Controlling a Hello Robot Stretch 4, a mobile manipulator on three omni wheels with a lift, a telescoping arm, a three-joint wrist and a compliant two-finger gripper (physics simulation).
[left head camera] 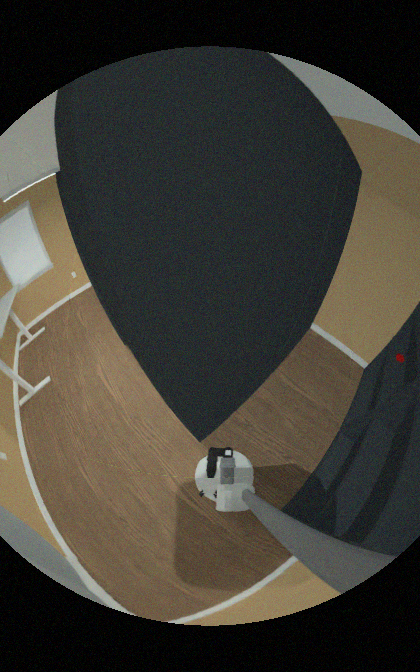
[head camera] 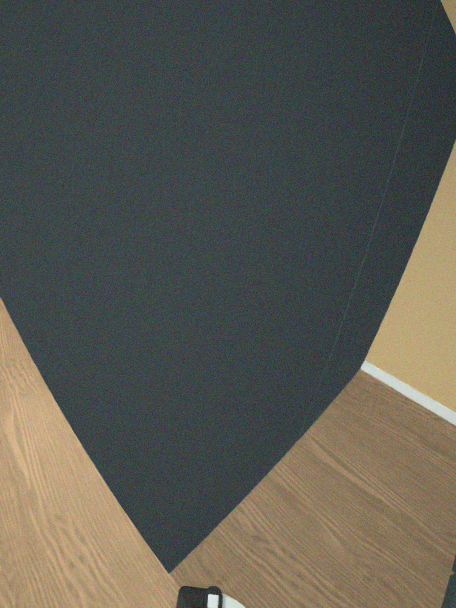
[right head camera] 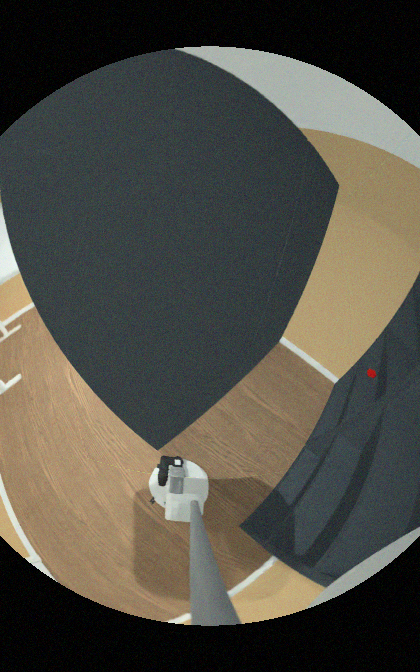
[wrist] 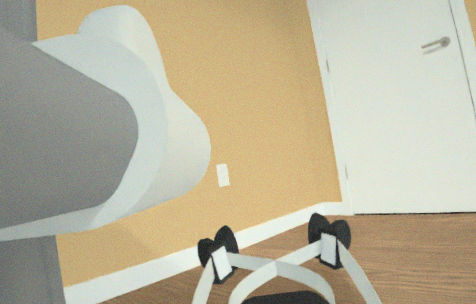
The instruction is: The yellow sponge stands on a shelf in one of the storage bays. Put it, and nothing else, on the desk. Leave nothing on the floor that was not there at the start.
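Frame: origin at the robot's base, x ahead, y left, z up, level; centimetres.
Where they show: gripper, fingertip midpoint: point(wrist: 272, 237).
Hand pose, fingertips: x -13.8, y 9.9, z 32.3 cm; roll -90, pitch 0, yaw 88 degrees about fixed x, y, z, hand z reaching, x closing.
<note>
After its pixels a point has its place.
The yellow sponge does not show in any of the views. My gripper point(wrist: 272, 237) @[x -13.8, y 9.9, z 32.3 cm] is open in the wrist view, with bare floor and skirting board showing between its fingertips. The white desk point(left head camera: 6, 309) shows in part at the far left edge of the left head view, below the window; parts of its legs point(right head camera: 11, 383) show at the left edge of the right head view. A dark open shelf unit point(left head camera: 382, 450) point(right head camera: 350, 440) stands at the right, seen at a slant. A small red thing point(left head camera: 400, 358) point(right head camera: 371, 373) is in it.
A tall dark panel point(head camera: 215, 250) @[x 44.8, y 2.4, z 138.3 cm] point(left head camera: 210, 225) point(right head camera: 165, 240) of another unit stands close in front, its lower corner near my base point(left head camera: 245, 470) point(right head camera: 195, 475). A tan wall point(wrist: 250, 100) @[x -164.4, y 14.7, z 79.2 cm] and a white door point(wrist: 395, 115) @[x -160.7, y 98.7, z 56.6 cm] show in the wrist view.
</note>
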